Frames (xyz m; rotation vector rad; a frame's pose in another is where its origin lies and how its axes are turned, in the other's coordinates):
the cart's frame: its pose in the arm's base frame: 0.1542 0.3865 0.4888 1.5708 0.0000 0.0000
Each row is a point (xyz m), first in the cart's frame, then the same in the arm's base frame.
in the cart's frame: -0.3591 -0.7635 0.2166
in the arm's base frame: -0.2049 0.1699 -0.2747
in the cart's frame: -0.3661 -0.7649 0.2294
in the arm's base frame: -0.2119 0.1571 -0.2761
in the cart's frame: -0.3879 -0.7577 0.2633
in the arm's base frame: -0.2337 0.1232 -0.2689
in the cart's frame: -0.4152 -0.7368 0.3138
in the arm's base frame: -0.2610 0.0727 -0.2480
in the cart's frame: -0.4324 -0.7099 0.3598
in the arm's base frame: -0.2782 0.0267 -0.2211
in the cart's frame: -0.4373 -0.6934 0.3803
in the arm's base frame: -0.2831 0.0062 -0.2046
